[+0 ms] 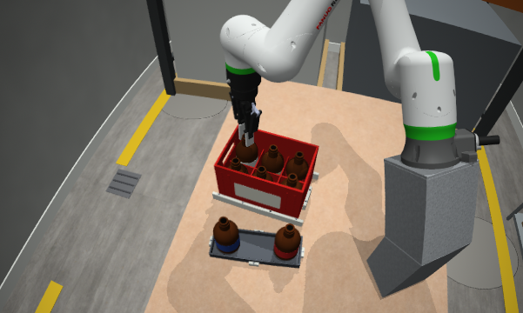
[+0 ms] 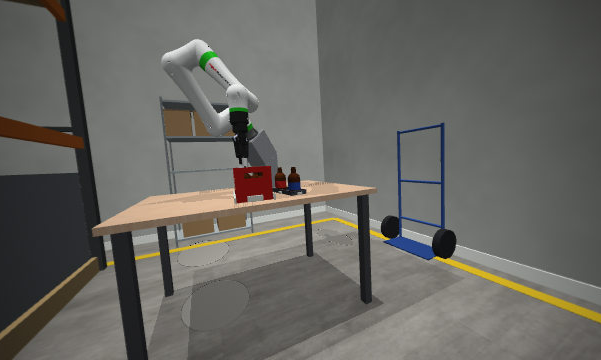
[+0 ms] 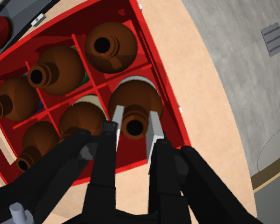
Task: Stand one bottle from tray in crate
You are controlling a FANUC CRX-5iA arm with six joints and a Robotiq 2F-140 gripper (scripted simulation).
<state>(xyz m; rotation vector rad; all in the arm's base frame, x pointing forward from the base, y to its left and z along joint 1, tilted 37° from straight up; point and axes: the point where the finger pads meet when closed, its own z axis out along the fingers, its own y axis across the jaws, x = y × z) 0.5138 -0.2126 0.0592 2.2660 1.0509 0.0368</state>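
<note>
My hand is 9 cm above the white-banded bottle. Round my hand: red-labelled bottle 29 cm to the left, 16 cm behind, 11 cm below; then tray 29 cm to the left, 18 cm below, 7 cm behind; then crate 11 cm below, 8 cm behind, 6 cm to the left.
</note>
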